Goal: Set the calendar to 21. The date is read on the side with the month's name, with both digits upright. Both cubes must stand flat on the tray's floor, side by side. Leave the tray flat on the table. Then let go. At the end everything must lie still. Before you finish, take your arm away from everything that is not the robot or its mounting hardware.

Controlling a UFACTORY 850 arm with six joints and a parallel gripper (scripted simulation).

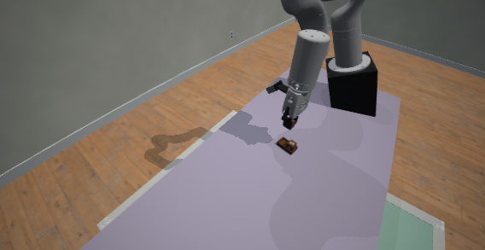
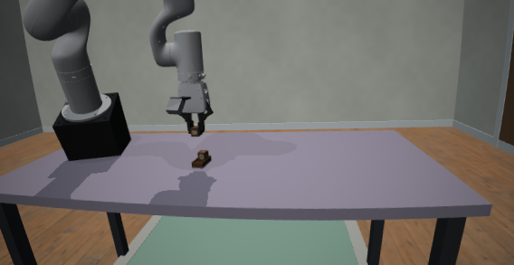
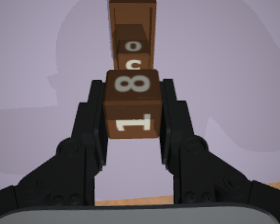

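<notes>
My gripper is now 11 cm above the digit cube, 3 cm to the right of it and 1 cm short of it. Round my hand: brown cube (1 cm below); brown tray (13 cm below, 2 cm to the left).
</notes>
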